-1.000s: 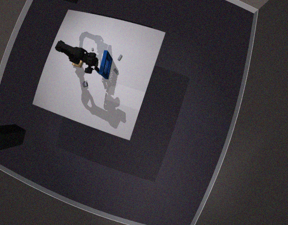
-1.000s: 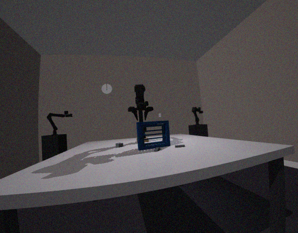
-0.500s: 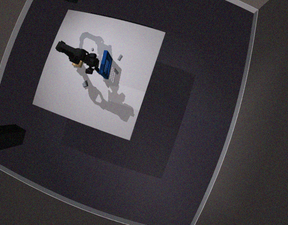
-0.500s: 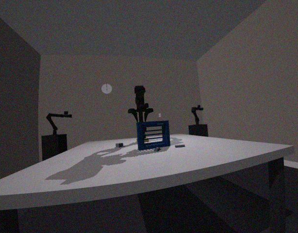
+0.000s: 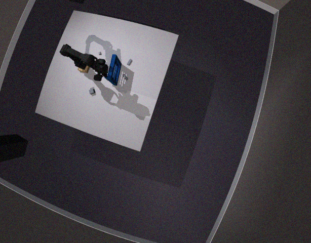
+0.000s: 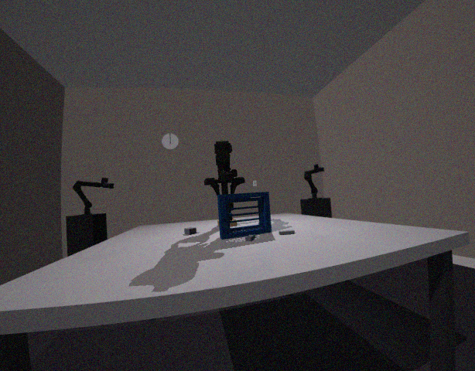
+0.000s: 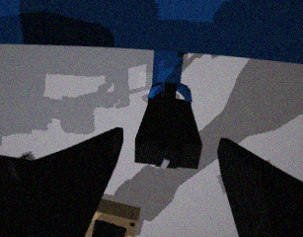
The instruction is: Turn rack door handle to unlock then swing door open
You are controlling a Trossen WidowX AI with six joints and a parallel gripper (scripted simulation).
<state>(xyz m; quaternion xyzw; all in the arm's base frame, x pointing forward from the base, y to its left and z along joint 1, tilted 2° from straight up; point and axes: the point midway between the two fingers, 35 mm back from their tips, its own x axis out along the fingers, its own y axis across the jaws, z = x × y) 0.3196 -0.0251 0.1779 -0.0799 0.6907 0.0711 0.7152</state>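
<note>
Right now my gripper tip is 10 mm past the dark handle and 60 mm above it.
</note>
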